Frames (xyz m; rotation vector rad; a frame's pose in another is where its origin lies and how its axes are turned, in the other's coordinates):
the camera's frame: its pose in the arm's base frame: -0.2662 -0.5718 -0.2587 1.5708 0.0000 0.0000
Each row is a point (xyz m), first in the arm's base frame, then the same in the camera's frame.
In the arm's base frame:
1: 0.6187 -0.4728 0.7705
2: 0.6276 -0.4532 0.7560
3: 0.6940 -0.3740 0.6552
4: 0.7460 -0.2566 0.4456
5: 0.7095 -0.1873 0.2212
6: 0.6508 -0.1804 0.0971
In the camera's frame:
1: 0.8849 1.0292 -0.0990
2: 0.8938 1.0147 -0.1186
3: 0.9602 0.9139 -0.1978
4: 1.0122 0.7043 -0.3152
5: 0.9757 0.4799 -0.3845
6: 0.9170 0.3558 -0.3914

